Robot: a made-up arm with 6 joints. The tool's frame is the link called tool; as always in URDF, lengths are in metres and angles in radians. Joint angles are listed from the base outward. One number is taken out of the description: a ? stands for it. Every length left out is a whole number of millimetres.
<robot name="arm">
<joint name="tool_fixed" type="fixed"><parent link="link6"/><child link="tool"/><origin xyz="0.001 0.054 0" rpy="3.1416 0 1.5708"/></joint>
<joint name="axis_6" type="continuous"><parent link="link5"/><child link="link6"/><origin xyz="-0.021 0.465 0" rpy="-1.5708 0 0"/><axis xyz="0 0 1"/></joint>
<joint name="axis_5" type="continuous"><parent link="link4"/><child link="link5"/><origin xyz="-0.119 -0.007 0" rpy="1.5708 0 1.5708"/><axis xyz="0 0 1"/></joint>
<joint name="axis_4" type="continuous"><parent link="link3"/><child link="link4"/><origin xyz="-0.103 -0.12 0" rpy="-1.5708 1.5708 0"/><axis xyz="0 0 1"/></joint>
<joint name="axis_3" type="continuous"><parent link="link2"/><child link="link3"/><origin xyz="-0.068 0.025 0" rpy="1.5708 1.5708 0"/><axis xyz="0 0 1"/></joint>
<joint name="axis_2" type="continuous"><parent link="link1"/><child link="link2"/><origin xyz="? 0.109 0" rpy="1.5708 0 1.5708"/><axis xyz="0 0 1"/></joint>
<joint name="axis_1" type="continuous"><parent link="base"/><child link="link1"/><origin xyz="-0.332 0 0.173" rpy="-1.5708 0 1.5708"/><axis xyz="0 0 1"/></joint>
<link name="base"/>
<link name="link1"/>
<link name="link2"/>
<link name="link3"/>
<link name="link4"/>
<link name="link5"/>
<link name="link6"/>
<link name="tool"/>
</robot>
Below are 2 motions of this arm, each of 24 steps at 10 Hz.
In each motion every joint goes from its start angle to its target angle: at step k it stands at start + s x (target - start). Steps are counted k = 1, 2, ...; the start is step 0. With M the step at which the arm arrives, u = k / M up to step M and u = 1 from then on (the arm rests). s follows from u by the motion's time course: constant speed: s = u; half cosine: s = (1 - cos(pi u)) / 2; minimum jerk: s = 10 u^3 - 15 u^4 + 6 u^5.
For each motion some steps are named. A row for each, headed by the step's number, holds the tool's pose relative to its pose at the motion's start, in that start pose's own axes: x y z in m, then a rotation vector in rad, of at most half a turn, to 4 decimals.
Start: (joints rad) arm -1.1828 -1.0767 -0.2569 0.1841 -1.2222 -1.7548
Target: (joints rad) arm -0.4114 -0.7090 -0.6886 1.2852 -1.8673 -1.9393
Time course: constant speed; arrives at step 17
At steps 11, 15, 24:
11: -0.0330 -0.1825 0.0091 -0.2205 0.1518 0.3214
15: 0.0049 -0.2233 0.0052 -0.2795 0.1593 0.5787
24: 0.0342 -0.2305 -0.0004 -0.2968 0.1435 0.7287

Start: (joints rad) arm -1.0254 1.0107 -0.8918 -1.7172 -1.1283 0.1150
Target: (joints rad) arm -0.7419 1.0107 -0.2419 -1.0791 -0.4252 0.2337
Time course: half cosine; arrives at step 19
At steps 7, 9, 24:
7: 0.0964 -0.0382 0.0733 -0.1260 -0.3045 -0.0308
9: 0.1345 -0.0575 0.1286 -0.1777 -0.4683 -0.0756
24: 0.1566 -0.1336 0.3435 -0.2623 -0.9918 -0.3642

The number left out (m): -0.283
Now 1 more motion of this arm.
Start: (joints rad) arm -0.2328 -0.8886 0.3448 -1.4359 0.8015 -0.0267
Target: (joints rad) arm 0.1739 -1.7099 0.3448 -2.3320 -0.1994 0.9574
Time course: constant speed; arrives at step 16
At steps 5, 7, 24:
5: 0.0862 0.1343 0.0807 0.1281 -0.2100 0.1083
7: 0.0806 0.1957 0.1046 0.1851 -0.2392 0.1782
24: -0.1585 0.3152 0.0862 0.2103 -0.0339 0.5357

